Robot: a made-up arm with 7 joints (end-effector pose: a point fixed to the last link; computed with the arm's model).
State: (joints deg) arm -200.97 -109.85 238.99 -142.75 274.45 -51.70 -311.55
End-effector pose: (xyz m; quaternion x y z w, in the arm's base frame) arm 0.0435 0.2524 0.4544 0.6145 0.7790 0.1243 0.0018
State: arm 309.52 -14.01 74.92 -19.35 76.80 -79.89 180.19
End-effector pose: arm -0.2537 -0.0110 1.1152 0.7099 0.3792 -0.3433 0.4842
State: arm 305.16 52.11 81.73 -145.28 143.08 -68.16 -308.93
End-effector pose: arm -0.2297 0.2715 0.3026 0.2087 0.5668 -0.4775 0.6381
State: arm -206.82 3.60 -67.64 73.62 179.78 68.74 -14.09
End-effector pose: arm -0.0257 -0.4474 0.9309 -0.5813 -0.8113 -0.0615 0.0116
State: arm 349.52 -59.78 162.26 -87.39 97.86 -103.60 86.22
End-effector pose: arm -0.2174 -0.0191 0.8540 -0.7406 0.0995 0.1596 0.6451
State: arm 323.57 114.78 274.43 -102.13 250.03 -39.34 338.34
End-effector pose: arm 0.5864 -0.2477 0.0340 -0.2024 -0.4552 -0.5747 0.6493
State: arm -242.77 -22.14 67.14 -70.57 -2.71 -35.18 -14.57
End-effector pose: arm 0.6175 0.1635 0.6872 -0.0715 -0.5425 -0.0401 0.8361
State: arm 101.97 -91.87 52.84 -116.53 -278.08 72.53 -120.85
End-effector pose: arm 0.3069 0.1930 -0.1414 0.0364 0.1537 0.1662 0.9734
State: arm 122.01 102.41 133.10 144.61 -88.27 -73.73 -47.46
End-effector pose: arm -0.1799 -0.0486 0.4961 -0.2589 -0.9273 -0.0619 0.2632
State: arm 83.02 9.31 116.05 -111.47 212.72 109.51 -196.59
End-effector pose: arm 0.3022 -0.1911 0.4288 -0.2070 0.3710 -0.2395 0.8730
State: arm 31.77 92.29 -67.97 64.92 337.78 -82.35 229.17
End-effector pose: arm 0.8027 -0.1318 0.0077 -0.1775 -0.5722 -0.4981 0.6268
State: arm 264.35 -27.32 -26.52 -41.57 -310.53 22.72 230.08
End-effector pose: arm 0.2761 -0.6448 0.9019 0.2800 -0.8632 -0.3837 0.1712
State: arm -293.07 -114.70 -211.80 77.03 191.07 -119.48 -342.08
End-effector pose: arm -0.2796 0.1657 -0.2813 0.5512 -0.6814 -0.4801 0.0375
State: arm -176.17 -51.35 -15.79 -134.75 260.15 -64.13 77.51
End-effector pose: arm 0.3149 0.2068 0.0640 0.6042 0.1011 -0.1392 0.7781
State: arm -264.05 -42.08 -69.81 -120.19 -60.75 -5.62 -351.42
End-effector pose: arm -0.4494 0.2733 0.2691 0.2600 0.4019 0.5796 0.6595
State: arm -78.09 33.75 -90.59 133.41 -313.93 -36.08 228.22
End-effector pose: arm -0.3989 0.1239 0.3625 -0.6868 0.2026 -0.5733 0.3982
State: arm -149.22 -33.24 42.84 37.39 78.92 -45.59 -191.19
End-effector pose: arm 0.3138 0.0115 1.1321 -0.4035 0.8937 -0.0138 0.1957
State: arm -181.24 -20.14 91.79 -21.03 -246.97 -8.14 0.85
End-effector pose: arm 0.3400 -0.1779 1.1689 -0.9523 0.2455 0.1360 0.1199
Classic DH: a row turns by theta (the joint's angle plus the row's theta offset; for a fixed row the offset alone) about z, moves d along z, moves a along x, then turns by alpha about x. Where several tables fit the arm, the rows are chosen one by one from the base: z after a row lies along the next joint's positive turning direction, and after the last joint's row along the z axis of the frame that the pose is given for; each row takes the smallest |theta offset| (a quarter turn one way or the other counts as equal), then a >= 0, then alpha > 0; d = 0 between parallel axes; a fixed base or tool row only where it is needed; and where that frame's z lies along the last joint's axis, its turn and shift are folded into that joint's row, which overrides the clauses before.
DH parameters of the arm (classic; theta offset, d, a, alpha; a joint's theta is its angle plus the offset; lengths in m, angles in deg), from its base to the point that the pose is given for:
base (fixed): 0 0 0 180
joint 1: 0 -0.2334 0 90
joint 2: 0 -0.0112 0 -90
joint 3: 0 -0.4657 0 90
joint 4: 0 -0.0153 0 -90
joint 5: 0 -0.4455 0 90
joint 6: 0 -0.0005 0 -90
joint 7: 0 -0.1193 0 0

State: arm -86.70 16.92 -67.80 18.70 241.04 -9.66 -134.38
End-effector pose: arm -0.1300 0.3955 1.1564 0.8590 0.3937 0.0113 0.3272
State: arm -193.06 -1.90 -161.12 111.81 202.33 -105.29 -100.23
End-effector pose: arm 0.3412 -0.0808 0.4360 -0.3743 0.0766 -0.7308 0.5657
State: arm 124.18 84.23 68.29 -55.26 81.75 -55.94 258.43
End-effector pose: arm -0.0661 -0.8418 0.3902 0.2610 -0.4016 -0.8762 0.0543
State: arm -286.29 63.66 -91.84 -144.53 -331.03 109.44 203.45
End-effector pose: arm -0.2529 -0.2905 0.2467 0.0539 0.6723 0.7330 0.0885
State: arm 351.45 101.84 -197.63 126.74 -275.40 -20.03 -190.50
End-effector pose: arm 0.2421 -0.1370 0.6173 -0.7692 0.5225 0.0479 0.3648
